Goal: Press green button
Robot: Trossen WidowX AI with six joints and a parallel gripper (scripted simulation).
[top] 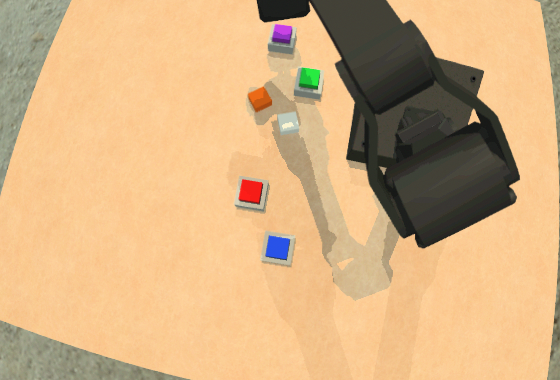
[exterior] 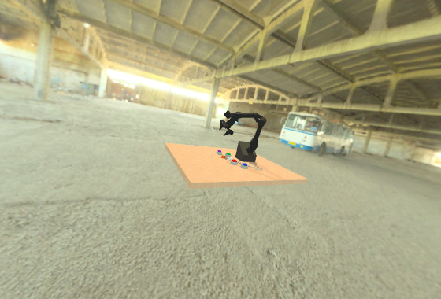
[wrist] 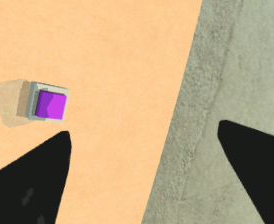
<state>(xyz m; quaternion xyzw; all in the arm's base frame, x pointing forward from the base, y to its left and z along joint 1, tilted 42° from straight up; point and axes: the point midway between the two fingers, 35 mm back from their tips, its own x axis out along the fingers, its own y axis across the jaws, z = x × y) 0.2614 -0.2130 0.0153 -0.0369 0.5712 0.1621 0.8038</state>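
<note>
The green button lies 190 mm below my gripper tip, 90 mm behind it and 80 mm to the left of it. The rest, counted from my gripper tip: purple button: 190 mm below, 30 mm behind, 10 mm to the right; then orange block: 210 mm below, 120 mm to the left, 10 mm behind; then white block: 210 mm below, 160 mm to the left, 70 mm behind.
</note>
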